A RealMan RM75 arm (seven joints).
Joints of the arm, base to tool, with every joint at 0 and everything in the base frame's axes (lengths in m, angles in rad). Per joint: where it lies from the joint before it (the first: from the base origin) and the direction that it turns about. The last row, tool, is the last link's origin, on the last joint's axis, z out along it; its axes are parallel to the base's.
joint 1: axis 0 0 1 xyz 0 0 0.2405
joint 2: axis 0 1 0 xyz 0 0 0
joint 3: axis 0 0 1 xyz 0 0 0.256
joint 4: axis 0 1 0 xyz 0 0 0
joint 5: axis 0 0 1 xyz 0 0 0.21
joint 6: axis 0 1 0 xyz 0 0 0
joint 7: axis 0 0 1 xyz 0 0 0.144
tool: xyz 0 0 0
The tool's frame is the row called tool.
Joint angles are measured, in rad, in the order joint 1, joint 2, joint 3, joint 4, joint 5, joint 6, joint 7. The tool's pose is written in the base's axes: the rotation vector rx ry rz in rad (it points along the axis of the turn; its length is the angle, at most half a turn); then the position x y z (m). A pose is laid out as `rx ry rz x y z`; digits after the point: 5 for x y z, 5 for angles.
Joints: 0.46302 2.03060 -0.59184 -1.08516 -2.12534 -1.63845 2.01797
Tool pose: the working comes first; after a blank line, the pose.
Where each joint sits with the arm in this pose, in the base's axes (m; each line is computed from the numbers above, not from the rounded line before):
joint 1: 0.0000 0.0000 0.2405
joint 2: 0.0000 0.0000 0.2405
joint 3: 0.2053 0.1025 0.1269
joint 4: 0.2053 0.1025 0.1269
joint 5: 0.2988 0.2650 0.2215
joint 6: 0.2988 0.2650 0.2215
joint 7: 0.2729 0.3380 0.1001
the tool: 0.2729 0.3380 0.1001

-2.44041 1.11039 0.54320 0.27291 0.33795 0.10012
